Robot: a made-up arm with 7 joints.
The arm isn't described. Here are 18 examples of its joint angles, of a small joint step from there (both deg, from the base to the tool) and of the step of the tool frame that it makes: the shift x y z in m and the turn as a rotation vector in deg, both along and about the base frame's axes.
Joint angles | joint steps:
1: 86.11 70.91 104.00 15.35 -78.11 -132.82 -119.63 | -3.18 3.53 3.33 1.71 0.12 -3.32 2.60
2: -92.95 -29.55 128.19 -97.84 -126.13 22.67 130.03 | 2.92 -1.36 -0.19 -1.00 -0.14 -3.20 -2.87
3: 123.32 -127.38 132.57 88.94 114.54 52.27 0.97 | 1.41 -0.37 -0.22 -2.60 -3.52 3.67 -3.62
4: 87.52 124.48 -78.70 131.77 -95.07 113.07 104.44 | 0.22 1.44 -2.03 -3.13 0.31 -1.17 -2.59
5: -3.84 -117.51 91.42 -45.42 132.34 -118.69 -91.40 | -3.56 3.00 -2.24 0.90 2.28 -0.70 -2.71
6: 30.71 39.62 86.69 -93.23 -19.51 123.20 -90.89 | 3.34 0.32 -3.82 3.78 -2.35 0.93 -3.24
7: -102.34 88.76 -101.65 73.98 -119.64 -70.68 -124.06 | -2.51 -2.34 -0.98 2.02 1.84 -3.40 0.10
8: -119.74 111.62 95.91 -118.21 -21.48 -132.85 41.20 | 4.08 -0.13 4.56 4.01 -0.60 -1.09 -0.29
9: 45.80 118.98 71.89 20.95 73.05 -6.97 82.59 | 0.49 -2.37 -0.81 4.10 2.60 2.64 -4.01
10: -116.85 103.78 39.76 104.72 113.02 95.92 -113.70 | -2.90 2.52 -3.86 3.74 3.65 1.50 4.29
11: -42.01 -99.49 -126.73 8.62 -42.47 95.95 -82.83 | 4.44 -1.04 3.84 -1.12 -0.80 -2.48 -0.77
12: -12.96 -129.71 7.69 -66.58 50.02 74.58 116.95 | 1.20 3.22 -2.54 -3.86 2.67 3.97 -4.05
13: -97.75 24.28 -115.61 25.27 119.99 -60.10 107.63 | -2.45 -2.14 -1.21 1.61 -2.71 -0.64 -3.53
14: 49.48 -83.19 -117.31 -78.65 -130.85 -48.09 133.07 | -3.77 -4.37 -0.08 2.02 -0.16 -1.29 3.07
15: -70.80 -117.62 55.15 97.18 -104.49 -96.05 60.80 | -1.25 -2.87 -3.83 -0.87 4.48 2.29 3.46
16: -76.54 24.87 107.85 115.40 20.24 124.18 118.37 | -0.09 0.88 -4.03 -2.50 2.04 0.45 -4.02
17: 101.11 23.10 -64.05 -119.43 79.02 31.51 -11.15 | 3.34 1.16 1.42 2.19 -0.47 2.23 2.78
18: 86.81 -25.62 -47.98 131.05 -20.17 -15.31 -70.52 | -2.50 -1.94 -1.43 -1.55 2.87 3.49 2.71
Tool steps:
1: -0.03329 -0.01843 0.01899 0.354 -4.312 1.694
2: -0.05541 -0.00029 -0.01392 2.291 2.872 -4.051
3: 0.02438 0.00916 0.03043 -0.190 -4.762 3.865
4: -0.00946 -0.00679 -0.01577 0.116 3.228 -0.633
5: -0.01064 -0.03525 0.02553 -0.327 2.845 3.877
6: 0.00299 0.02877 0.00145 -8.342 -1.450 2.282
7: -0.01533 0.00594 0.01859 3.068 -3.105 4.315
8: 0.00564 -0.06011 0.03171 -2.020 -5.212 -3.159
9: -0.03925 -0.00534 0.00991 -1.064 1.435 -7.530
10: 0.00564 0.02973 0.01092 7.659 -0.852 1.275
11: 0.00370 0.02178 0.00050 -0.911 -2.356 -1.935
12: -0.03439 0.01630 -0.01281 1.026 -5.169 -3.288
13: 0.00519 0.01912 -0.00624 0.934 2.148 5.098
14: -0.01453 -0.00824 -0.01550 -1.573 5.298 3.812
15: -0.00925 0.04419 0.00187 -7.194 -3.915 -5.438
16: 0.03935 0.01123 -0.02699 3.102 -0.701 3.543
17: 0.02976 0.01488 -0.00725 1.266 -2.245 -1.966
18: -0.01783 -0.00892 0.00272 2.967 0.579 5.036
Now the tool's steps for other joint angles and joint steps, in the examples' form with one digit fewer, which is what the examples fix.
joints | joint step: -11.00 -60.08 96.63 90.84 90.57 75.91 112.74 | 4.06 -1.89 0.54 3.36 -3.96 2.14 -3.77
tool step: -0.0233 0.0467 0.0038 -2.86 -5.34 -2.53
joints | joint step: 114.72 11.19 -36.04 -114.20 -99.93 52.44 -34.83 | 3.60 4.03 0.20 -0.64 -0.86 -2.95 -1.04
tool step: 0.0272 0.0098 0.0004 1.84 -3.30 -2.99
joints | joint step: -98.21 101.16 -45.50 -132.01 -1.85 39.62 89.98 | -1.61 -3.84 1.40 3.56 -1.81 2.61 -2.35
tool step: 0.0070 0.0178 0.0043 -0.31 -1.58 -3.42
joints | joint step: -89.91 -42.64 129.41 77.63 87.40 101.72 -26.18 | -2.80 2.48 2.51 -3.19 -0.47 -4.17 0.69
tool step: 0.0318 -0.0013 -0.0050 0.69 2.40 -0.06
